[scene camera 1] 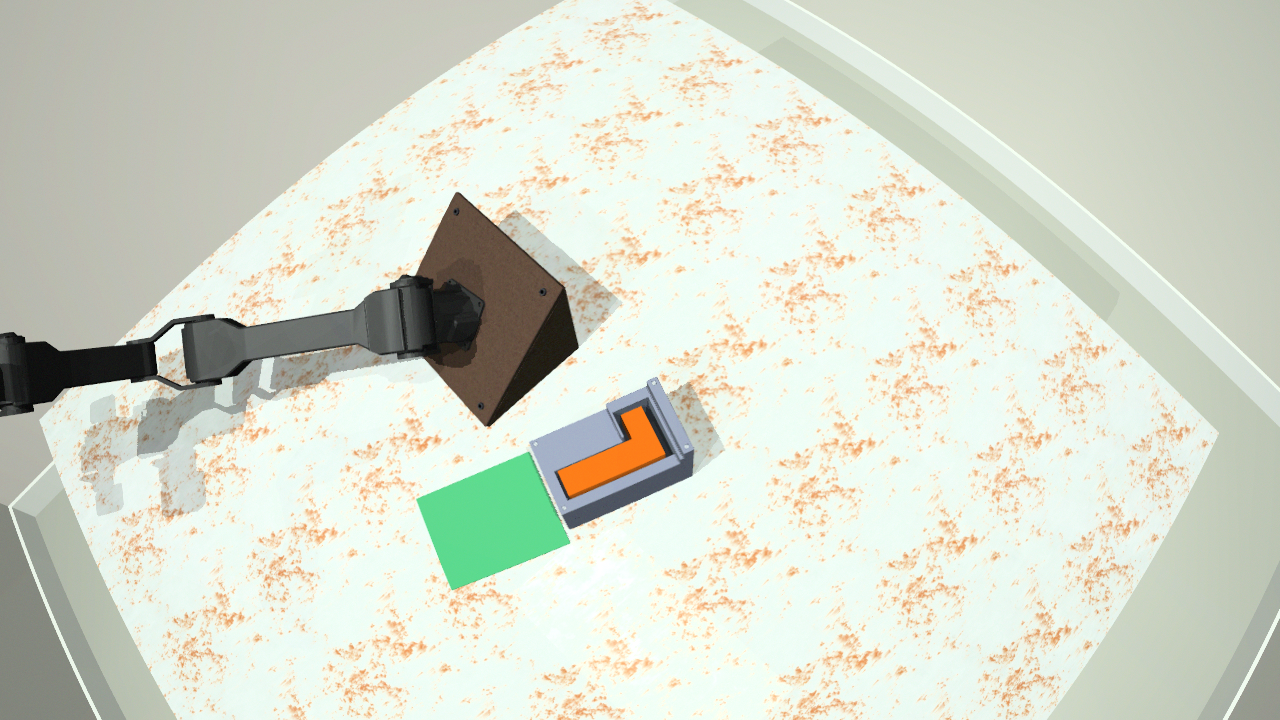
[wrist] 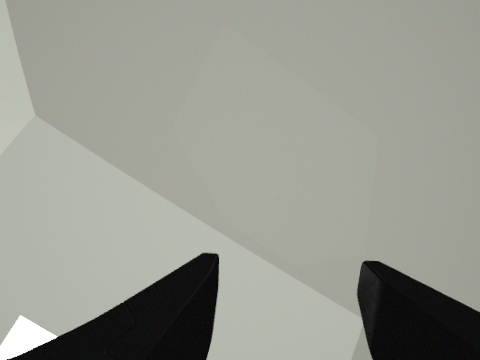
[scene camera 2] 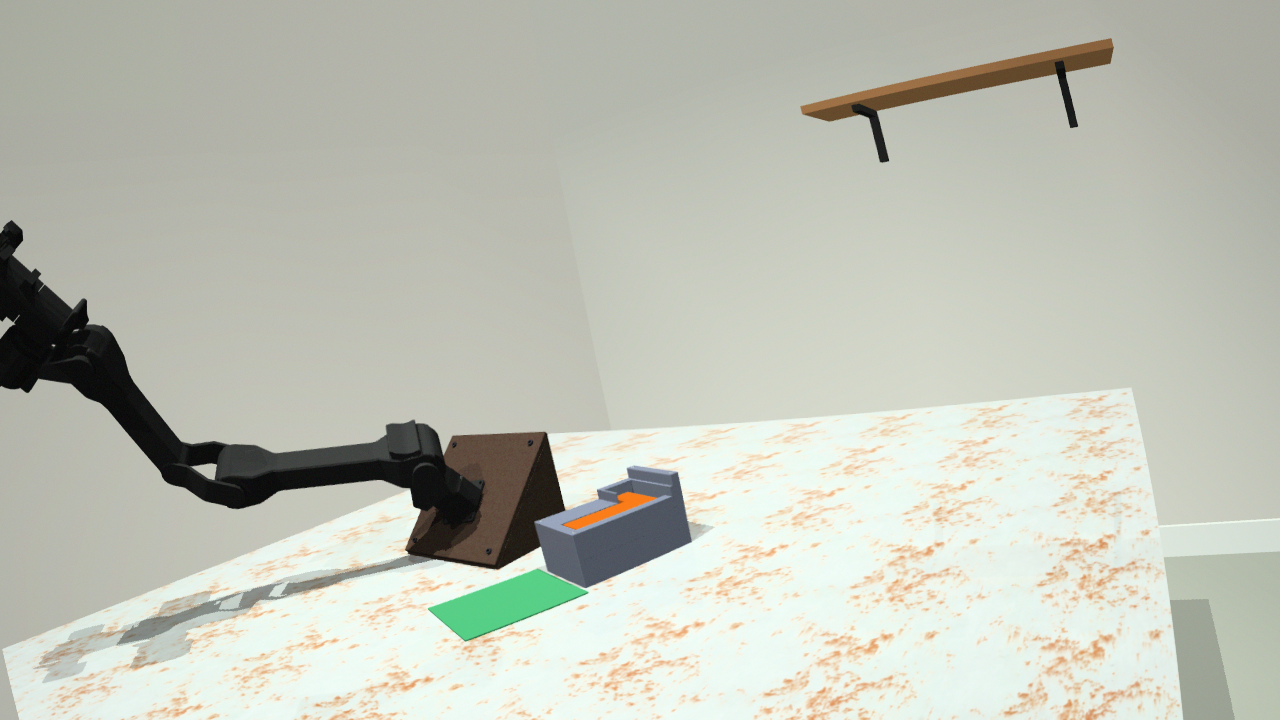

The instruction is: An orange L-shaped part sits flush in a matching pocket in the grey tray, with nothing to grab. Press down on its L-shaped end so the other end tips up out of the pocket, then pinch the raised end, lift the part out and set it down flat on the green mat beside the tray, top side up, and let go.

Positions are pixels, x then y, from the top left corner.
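A green mat (scene camera 1: 498,518) is 0.91 m from the lens, and an orange L-shaped part (scene camera 1: 644,448) is 0.85 m from the lens.
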